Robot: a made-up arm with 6 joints. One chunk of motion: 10 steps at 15 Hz.
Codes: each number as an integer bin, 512 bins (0 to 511) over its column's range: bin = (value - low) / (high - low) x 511, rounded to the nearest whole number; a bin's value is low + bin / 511 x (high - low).
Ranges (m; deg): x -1.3..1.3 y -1.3..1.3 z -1.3..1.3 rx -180..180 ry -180..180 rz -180..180
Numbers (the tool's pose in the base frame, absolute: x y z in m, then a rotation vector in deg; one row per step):
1: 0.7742 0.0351 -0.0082 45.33 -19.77 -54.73
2: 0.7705 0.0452 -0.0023 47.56 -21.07 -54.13
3: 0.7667 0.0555 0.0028 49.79 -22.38 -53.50
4: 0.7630 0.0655 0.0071 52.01 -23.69 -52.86
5: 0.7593 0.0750 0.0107 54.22 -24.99 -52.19
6: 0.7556 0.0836 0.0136 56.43 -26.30 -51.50
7: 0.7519 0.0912 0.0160 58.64 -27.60 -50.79
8: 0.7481 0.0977 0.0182 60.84 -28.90 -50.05
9: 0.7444 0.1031 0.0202 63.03 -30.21 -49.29
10: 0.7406 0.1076 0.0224 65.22 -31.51 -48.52
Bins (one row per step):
1: 408 262 254 320 227 178
2: 407 264 255 323 226 179
3: 406 266 256 326 224 180
4: 405 268 257 329 222 180
5: 405 270 258 332 220 181
6: 404 272 258 336 218 182
7: 403 273 259 339 216 183
8: 403 275 259 342 214 184
9: 402 276 259 345 213 186
10: 401 277 260 348 211 187

